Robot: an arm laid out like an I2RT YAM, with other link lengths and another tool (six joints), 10 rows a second.
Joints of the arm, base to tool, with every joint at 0 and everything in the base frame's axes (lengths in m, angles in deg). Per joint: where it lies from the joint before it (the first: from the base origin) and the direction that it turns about. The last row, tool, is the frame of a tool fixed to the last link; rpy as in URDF.
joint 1: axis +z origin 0 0 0.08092
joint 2: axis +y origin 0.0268 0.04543 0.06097
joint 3: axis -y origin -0.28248 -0.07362 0
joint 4: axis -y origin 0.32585 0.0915 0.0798
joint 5: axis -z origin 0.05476 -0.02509 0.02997
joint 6: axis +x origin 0.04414 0 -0.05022
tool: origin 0.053 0.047 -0.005 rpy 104.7 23.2 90
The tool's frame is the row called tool.
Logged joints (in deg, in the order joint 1, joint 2, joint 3, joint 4, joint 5, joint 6), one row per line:
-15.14, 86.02, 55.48, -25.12, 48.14, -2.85
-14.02, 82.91, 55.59, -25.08, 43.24, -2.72
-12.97, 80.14, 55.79, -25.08, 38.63, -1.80
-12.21, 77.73, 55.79, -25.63, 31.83, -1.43
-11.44, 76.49, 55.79, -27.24, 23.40, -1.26
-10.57, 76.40, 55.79, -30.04, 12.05, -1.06
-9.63, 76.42, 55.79, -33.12, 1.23, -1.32
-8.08, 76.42, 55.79, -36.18, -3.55, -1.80
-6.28, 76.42, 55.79, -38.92, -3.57, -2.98
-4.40, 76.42, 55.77, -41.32, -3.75, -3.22
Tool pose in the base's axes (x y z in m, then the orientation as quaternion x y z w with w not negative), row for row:
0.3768, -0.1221, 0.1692, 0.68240, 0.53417, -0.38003, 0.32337
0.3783, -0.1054, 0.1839, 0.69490, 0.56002, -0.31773, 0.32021
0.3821, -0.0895, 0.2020, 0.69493, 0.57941, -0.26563, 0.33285
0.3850, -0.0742, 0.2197, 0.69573, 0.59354, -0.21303, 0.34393
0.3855, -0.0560, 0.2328, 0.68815, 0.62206, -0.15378, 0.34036
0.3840, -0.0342, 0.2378, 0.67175, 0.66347, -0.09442, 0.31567
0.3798, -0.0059, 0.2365, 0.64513, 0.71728, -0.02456, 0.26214
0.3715, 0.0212, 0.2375, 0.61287, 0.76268, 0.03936, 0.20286
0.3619, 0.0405, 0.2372, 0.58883, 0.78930, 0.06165, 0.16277
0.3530, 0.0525, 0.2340, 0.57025, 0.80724, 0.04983, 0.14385
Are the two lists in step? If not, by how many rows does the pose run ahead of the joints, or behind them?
The pose runs 1 row behind the joints: the pose in row i belongs to the joints in row i - 1.
